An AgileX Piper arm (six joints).
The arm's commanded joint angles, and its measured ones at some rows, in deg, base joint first. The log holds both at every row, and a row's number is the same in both.
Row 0, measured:
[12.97 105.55 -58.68 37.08 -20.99 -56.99]
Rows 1 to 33, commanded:
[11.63 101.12 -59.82 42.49 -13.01 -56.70]
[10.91 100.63 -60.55 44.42 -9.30 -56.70]
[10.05 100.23 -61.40 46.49 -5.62 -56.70]
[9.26 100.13 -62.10 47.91 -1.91 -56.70]
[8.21 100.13 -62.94 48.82 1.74 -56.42]
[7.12 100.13 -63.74 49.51 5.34 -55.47]
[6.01 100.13 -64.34 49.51 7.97 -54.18]
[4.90 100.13 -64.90 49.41 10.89 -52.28]
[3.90 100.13 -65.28 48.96 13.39 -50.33]
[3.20 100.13 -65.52 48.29 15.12 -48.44]
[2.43 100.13 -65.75 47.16 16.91 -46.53]
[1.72 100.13 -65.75 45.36 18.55 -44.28]
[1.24 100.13 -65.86 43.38 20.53 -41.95]
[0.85 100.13 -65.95 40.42 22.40 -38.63]
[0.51 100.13 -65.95 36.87 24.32 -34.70]
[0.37 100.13 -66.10 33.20 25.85 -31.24]
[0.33 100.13 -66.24 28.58 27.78 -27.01]
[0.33 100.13 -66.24 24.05 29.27 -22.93]
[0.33 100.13 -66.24 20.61 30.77 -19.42]
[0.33 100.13 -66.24 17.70 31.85 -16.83]
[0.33 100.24 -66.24 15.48 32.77 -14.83]
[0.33 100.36 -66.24 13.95 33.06 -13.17]
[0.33 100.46 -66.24 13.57 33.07 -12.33]
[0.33 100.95 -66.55 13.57 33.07 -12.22]
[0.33 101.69 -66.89 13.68 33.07 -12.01]
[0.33 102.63 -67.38 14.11 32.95 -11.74]
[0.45 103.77 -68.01 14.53 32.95 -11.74]
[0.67 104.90 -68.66 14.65 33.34 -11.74]
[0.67 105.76 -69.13 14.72 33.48 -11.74]
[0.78 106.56 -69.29 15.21 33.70 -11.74]
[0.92 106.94 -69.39 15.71 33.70 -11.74]
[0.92 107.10 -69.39 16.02 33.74 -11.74]
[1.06 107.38 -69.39 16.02 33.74 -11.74]
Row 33, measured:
[0.66 106.16 -68.84 15.16 33.04 -12.21]
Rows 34 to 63, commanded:
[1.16 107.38 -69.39 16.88 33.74 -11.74]
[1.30 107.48 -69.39 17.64 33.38 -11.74]
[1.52 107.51 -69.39 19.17 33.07 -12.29]
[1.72 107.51 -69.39 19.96 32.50 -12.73]
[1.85 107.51 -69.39 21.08 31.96 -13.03]
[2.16 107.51 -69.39 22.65 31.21 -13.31]
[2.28 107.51 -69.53 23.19 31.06 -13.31]
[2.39 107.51 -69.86 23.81 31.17 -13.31]
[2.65 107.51 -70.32 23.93 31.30 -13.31]
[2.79 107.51 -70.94 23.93 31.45 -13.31]
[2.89 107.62 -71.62 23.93 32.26 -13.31]
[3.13 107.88 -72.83 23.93 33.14 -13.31]
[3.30 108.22 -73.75 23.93 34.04 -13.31]
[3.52 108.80 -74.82 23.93 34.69 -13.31]
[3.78 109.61 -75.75 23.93 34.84 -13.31]
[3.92 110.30 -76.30 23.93 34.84 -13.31]
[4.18 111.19 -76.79 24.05 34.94 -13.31]
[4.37 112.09 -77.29 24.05 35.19 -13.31]
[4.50 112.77 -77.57 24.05 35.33 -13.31]
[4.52 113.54 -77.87 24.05 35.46 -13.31]
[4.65 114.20 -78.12 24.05 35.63 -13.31]
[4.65 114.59 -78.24 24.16 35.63 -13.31]
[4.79 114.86 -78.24 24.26 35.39 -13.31]
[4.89 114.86 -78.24 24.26 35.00 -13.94]
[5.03 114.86 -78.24 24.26 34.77 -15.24]
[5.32 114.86 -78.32 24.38 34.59 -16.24]
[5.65 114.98 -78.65 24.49 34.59 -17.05]
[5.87 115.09 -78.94 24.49 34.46 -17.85]
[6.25 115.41 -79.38 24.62 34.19 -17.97]
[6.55 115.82 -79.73 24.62 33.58 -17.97]
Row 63, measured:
[5.28 115.25 -78.30 24.11 35.14 -15.89]
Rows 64 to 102, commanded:
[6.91 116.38 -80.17 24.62 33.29 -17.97]
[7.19 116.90 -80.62 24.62 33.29 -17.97]
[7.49 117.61 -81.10 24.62 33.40 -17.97]
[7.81 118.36 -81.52 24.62 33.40 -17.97]
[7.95 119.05 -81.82 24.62 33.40 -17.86]
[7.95 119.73 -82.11 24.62 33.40 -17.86]
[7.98 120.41 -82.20 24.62 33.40 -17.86]
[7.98 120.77 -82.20 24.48 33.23 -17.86]
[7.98 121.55 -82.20 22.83 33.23 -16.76]
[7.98 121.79 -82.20 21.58 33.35 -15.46]
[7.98 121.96 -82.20 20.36 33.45 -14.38]
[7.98 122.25 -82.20 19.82 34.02 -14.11]
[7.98 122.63 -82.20 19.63 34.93 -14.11]
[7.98 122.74 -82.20 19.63 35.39 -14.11]
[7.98 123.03 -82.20 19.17 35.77 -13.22]
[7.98 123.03 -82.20 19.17 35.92 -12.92]
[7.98 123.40 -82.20 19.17 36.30 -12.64]
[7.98 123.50 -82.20 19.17 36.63 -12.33]
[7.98 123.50 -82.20 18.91 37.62 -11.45]
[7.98 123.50 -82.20 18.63 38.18 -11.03]
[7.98 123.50 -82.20 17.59 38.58 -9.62]
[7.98 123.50 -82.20 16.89 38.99 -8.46]
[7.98 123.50 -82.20 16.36 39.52 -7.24]
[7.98 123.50 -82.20 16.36 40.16 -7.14]
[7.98 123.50 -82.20 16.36 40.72 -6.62]
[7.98 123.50 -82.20 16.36 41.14 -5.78]
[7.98 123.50 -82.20 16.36 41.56 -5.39]
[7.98 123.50 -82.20 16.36 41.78 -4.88]
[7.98 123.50 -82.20 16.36 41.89 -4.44]
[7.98 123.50 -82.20 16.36 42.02 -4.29]
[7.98 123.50 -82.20 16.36 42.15 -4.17]
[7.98 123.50 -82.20 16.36 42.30 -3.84]
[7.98 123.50 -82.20 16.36 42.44 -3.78]
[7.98 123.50 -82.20 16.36 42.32 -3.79]
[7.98 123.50 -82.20 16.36 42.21 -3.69]
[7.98 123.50 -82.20 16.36 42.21 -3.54]
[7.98 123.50 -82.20 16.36 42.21 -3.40]
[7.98 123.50 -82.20 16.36 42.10 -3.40]
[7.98 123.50 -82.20 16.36 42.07 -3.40]
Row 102, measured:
[7.97 122.65 -82.74 17.86 38.72 -3.91]
